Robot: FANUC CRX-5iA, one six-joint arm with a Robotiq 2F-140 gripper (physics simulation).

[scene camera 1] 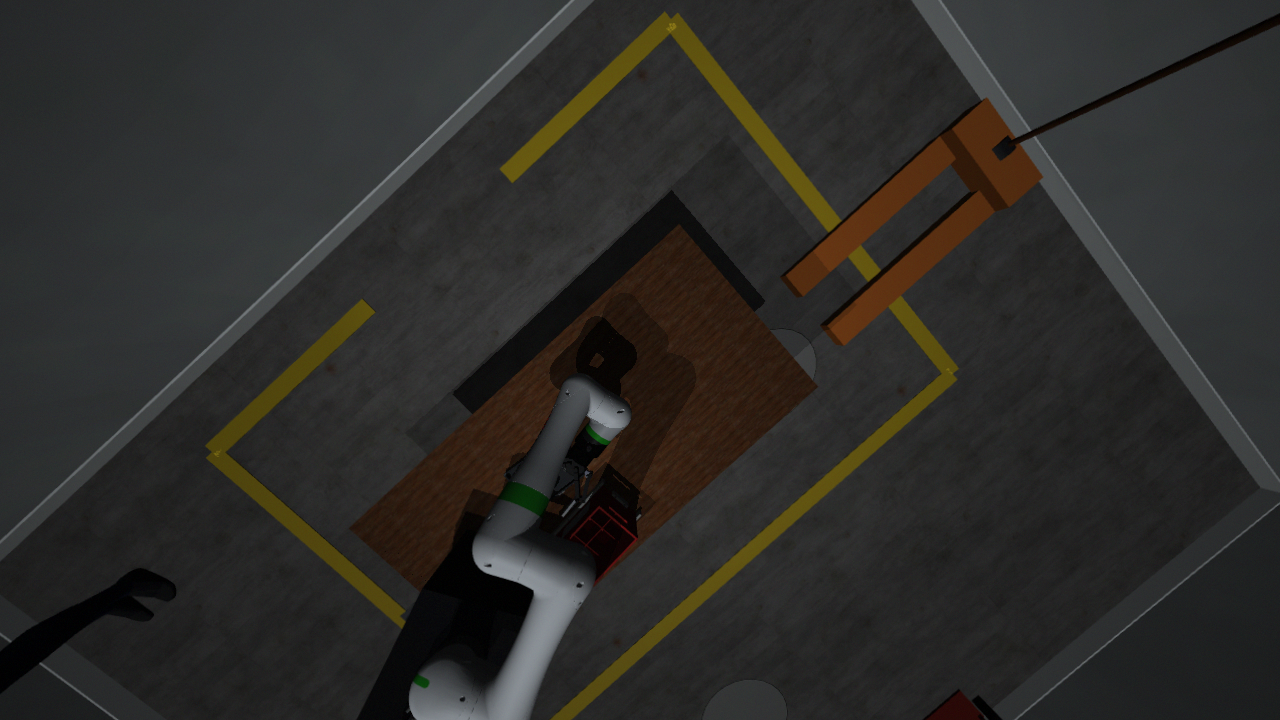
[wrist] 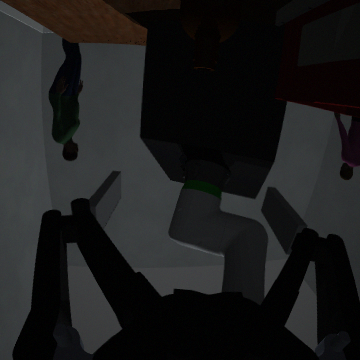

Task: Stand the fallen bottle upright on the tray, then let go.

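Seen in the pictures: gripper, between the fingertips: [wrist: 194, 191]; arm's base, origin of its link: [wrist: 207, 169].
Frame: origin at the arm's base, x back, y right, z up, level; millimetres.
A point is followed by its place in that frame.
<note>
My gripper [scene camera 1: 547, 490] {z -133, x -441, y -199 mm} [wrist: 194, 191] {z -133, x -441, y -199 mm} is open, with nothing between its widely spread fingers. In the scene view it is low over the wooden table [scene camera 1: 716, 394] {z -415, x -1100, y -45 mm}, partly hidden by my forearm, beside the red crate. In the wrist view a dark brown shape [wrist: 206, 47] {z -277, x -363, y -177 mm} with a thin orange rim shows at the top centre, beyond the fingertips; it may be the bottle, but it is too dark to tell whether it is upright or tilted. The bottle cannot be made out in the scene view. The tray cannot be made out in either view.
A red crate [scene camera 1: 606, 534] {z -406, x -412, y 138 mm} [wrist: 320, 75] {z -276, x -382, y -13 mm} stands close to the gripper. A large black block [wrist: 215, 110] {z -194, x -111, y -48 mm} is behind the brown shape. An orange fork [scene camera 1: 908, 259] hangs past the table's far right corner. A person in green [wrist: 65, 115] shows in the wrist view.
</note>
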